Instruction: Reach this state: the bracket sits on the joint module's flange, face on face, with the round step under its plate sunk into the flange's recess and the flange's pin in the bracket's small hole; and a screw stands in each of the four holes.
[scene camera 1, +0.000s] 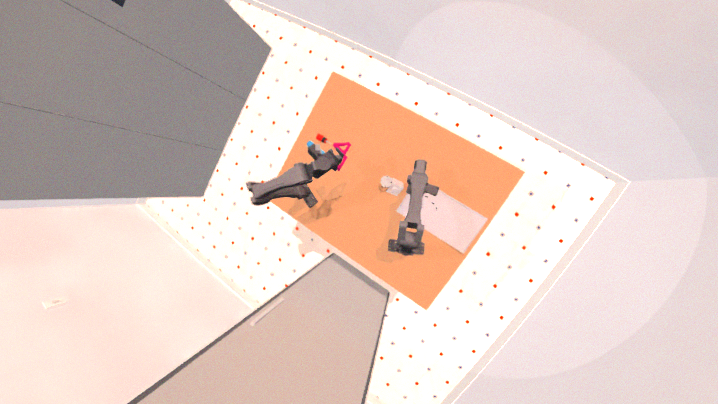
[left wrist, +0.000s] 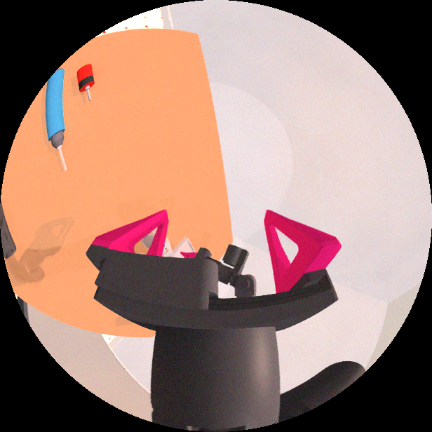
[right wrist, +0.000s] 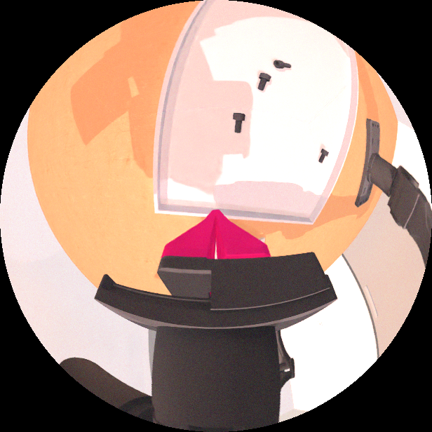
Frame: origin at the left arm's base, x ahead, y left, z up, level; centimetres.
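Seen in the pictures: left gripper, between the fingertips: (scene camera 1: 348, 150); left arm's base, origin of its link: (scene camera 1: 305, 192).
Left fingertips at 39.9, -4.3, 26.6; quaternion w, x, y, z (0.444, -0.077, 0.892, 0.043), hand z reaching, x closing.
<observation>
Offsets run from my left fingertips to a thing's middle, as dx, dy, dz. Level surfaces: height alone.
The pale joint module and bracket @(+6.8, -24.6, -24.3) (scene camera 1: 391, 185) show as one small cluster between the arms in scene camera 1; how they sit together cannot be told. In the right wrist view they are almost wholly hidden behind the fingers. Dark screws (right wrist: 238, 121) (right wrist: 263, 81) (right wrist: 282, 64) (right wrist: 323, 155) lie loose on the pale tray @(+18.6, -50.5, -25.8) (right wrist: 162, 150) (scene camera 1: 464, 228). My right gripper (right wrist: 215, 215) is shut and empty, its tips near the tray's near edge in the right wrist view; the arm hides it in scene camera 1. My left gripper (left wrist: 215, 215) (scene camera 1: 342, 154) is open and empty, away from the cluster.
A blue-handled tool (left wrist: 56, 107) (scene camera 1: 310, 144) and a red tool @(-11.5, +22.4, -24.9) (left wrist: 86, 75) (scene camera 1: 321, 137) lie on the orange table top @(dz -26.6) (scene camera 1: 371, 115) (left wrist: 150, 125), near the left gripper in scene camera 1. The right arm (scene camera 1: 415, 200) crosses over the tray's left part there.
</observation>
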